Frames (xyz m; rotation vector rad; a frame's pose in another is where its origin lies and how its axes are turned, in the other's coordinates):
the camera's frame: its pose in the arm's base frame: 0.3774 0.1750 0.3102 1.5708 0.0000 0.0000
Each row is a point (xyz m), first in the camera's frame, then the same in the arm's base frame.
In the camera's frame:
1: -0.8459 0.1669 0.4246
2: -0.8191 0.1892 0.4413
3: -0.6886 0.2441 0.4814
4: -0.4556 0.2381 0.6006
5: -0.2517 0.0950 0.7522
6: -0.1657 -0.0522 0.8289
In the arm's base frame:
1: -0.4685 -0.2496 0.4771
2: -0.4417 -0.2663 0.4994
3: -0.3112 -0.3064 0.5543
4: -0.0782 -0.4256 0.5483
5: 0.1257 -0.5772 0.4052
6: 0.2117 -0.6539 0.2580

